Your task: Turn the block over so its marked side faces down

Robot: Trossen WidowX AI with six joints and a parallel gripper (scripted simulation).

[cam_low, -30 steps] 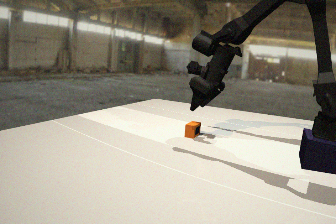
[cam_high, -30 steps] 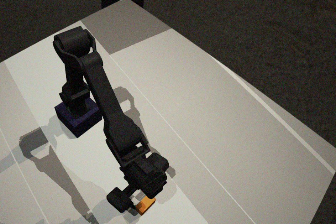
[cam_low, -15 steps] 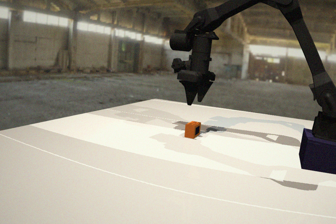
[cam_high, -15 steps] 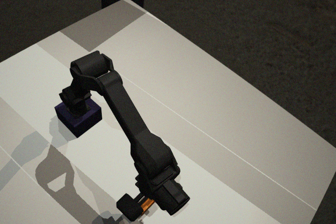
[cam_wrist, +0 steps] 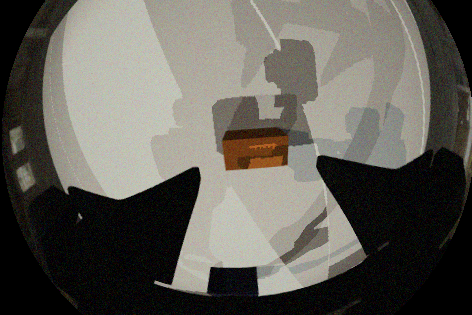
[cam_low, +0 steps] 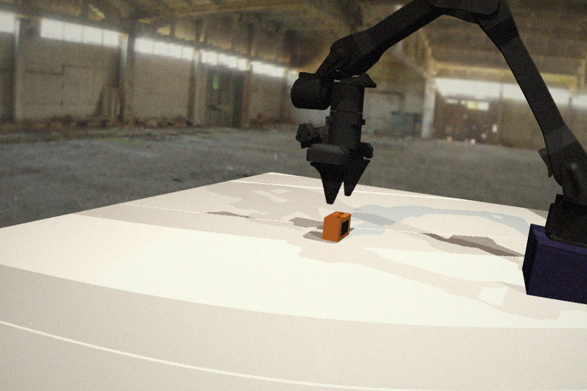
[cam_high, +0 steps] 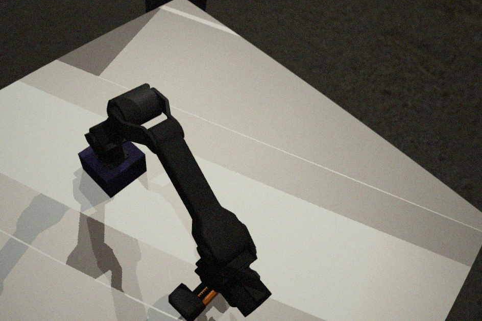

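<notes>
The orange block lies 1 cm behind my gripper tip and 5 cm below it.
</notes>
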